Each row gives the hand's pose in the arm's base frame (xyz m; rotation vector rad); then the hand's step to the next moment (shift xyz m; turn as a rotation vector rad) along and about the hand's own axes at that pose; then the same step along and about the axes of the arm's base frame.
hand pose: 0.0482 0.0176 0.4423 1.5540 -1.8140 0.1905
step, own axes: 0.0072 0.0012 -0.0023 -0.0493 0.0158 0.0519
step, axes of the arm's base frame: -0.0001 -0.0042 0.0064 -0.0361 0.0152 -0.0620
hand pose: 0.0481 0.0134 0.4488 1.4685 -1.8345 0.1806
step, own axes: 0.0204 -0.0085 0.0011 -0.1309 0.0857 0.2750
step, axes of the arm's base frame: 0.0061 -0.0192 0.0092 -0.1986 -0.0198 -0.2455
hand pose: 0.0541 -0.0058 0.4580 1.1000 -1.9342 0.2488
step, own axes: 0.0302 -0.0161 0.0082 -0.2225 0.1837 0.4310
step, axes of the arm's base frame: 0.0007 -0.0320 0.0145 -0.3456 0.0085 -0.3867
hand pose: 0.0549 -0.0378 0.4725 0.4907 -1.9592 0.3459
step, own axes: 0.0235 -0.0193 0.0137 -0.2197 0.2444 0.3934
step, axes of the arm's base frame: -0.0103 -0.0274 0.0160 -0.3463 0.0779 -0.3698
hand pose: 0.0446 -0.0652 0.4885 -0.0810 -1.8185 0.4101
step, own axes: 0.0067 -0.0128 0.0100 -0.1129 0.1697 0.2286
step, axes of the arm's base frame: -0.0094 -0.0125 0.0080 -0.2098 0.0751 -0.2101
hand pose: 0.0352 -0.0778 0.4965 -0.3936 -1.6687 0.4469
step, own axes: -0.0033 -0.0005 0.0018 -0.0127 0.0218 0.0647
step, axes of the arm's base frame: -0.0013 -0.0022 -0.0028 -0.0622 0.0082 -0.0298
